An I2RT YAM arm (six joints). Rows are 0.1 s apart.
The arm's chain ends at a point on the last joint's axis. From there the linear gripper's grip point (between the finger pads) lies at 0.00 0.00 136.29 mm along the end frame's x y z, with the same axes.
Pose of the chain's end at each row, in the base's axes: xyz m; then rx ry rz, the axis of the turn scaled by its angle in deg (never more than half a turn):
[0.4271 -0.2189 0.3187 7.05 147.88 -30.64]
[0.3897 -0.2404 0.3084 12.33 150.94 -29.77]
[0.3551 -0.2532 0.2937 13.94 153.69 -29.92]
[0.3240 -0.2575 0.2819 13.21 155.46 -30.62]
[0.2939 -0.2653 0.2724 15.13 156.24 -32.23]
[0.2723 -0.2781 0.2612 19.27 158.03 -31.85]
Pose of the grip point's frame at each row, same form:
[0.4889 -0.2727 0.2098 7.05 147.88 -30.64]
[0.4434 -0.2940 0.1952 12.33 150.94 -29.77]
[0.4023 -0.3066 0.1776 13.94 153.69 -29.92]
[0.3675 -0.3112 0.1644 13.21 155.46 -30.62]
[0.3338 -0.3215 0.1548 15.13 156.24 -32.23]
[0.3063 -0.3338 0.1416 19.27 158.03 -31.85]

